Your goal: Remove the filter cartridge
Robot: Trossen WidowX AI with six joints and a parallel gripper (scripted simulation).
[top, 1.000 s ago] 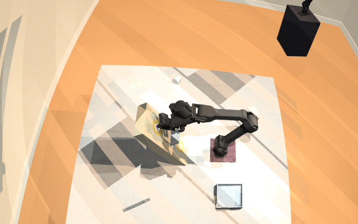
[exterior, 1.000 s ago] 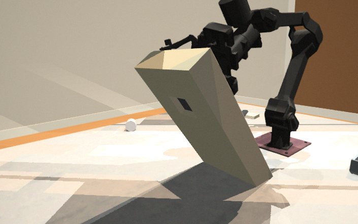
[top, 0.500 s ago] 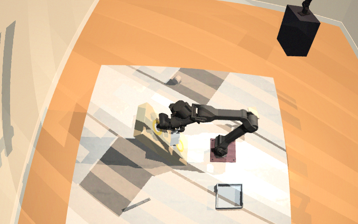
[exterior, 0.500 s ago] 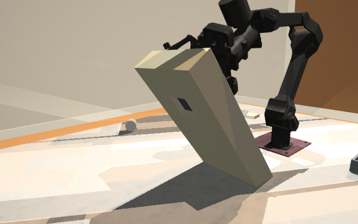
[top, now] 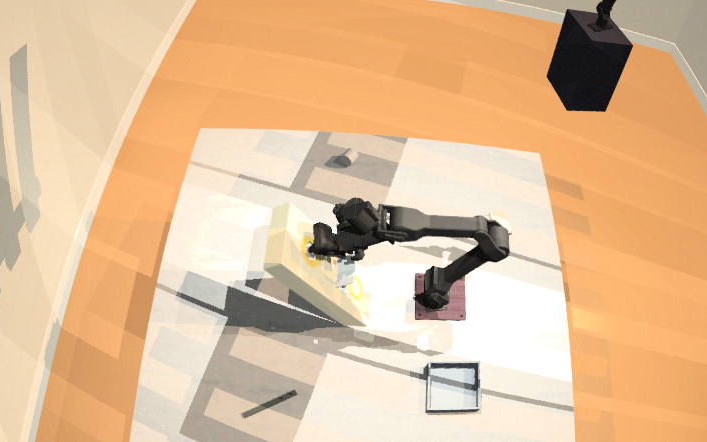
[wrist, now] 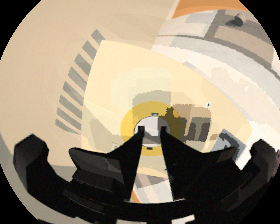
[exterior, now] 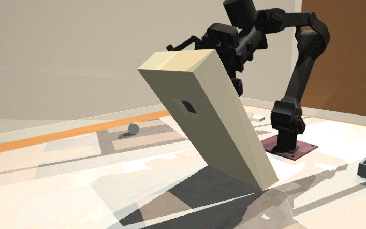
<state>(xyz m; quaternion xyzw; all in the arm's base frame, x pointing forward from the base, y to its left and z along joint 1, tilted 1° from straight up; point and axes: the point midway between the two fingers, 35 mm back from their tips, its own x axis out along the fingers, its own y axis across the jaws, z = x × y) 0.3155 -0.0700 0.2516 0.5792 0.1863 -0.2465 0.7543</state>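
Right now my gripper tip is 1 cm short of the round filter cartridge and 1 cm above it. From my gripper tip the other things lie so: cream block (63 cm behind, 17 cm to the right, 23 cm below); then grey tray (34 cm behind, 36 cm to the left, 23 cm below); then service panel (3 cm behind, 1 cm to the left, 9 cm below).
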